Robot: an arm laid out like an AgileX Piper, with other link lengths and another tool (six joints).
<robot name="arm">
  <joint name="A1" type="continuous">
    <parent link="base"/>
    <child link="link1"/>
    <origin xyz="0 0 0.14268"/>
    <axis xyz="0 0 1"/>
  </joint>
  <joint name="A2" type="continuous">
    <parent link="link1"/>
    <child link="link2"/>
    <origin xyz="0 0 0"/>
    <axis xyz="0 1 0"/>
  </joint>
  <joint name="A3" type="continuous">
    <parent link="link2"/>
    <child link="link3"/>
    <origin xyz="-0.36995 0 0.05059"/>
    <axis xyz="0 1 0"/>
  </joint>
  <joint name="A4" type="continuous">
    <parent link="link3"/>
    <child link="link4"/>
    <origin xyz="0.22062 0 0.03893"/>
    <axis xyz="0.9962 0 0.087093"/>
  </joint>
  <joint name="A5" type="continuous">
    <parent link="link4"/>
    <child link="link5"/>
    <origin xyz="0 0 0"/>
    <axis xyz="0 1 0"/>
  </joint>
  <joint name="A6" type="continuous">
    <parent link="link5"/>
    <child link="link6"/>
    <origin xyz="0.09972 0 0.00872"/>
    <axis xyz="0.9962 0 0.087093"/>
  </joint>
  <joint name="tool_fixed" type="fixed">
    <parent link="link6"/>
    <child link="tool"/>
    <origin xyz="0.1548 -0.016 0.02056" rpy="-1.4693 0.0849 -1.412"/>
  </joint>
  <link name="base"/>
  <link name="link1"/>
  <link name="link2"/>
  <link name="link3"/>
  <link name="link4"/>
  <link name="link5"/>
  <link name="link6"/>
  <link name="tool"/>
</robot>
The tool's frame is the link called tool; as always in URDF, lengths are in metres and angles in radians. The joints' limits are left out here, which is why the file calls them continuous.
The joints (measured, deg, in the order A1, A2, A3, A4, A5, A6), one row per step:
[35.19 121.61 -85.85 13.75 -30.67 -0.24]
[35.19 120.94 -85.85 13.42 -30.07 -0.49]
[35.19 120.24 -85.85 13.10 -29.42 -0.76]
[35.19 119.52 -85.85 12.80 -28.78 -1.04]
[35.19 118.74 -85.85 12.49 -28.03 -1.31]
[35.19 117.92 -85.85 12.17 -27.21 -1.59]
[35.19 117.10 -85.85 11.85 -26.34 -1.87]
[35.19 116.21 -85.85 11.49 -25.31 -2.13]
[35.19 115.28 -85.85 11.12 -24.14 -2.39]
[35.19 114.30 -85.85 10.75 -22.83 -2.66]
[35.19 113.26 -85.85 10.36 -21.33 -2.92]
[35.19 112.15 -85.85 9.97 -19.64 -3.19]
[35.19 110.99 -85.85 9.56 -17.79 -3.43]
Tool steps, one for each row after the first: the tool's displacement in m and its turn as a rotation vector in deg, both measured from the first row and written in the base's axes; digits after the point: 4 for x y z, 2 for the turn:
[-0.0024 -0.0001 0.0058 -0.34 -0.31 0.29]
[-0.0049 -0.0003 0.0116 -0.71 -0.61 0.58]
[-0.0076 -0.0007 0.0177 -1.06 -0.94 0.86]
[-0.0105 -0.0011 0.0240 -1.42 -1.22 1.15]
[-0.0136 -0.0017 0.0304 -1.82 -1.49 1.46]
[-0.0168 -0.0022 0.0366 -2.25 -1.72 1.77]
[-0.0204 -0.0029 0.0428 -2.73 -1.89 2.12]
[-0.0243 -0.0036 0.0489 -3.27 -1.98 2.49]
[-0.0284 -0.0044 0.0548 -3.87 -2.01 2.88]
[-0.0330 -0.0054 0.0605 -4.54 -1.93 3.31]
[-0.0380 -0.0066 0.0661 -5.28 -1.76 3.75]
[-0.0433 -0.0080 0.0714 -6.07 -1.49 4.23]

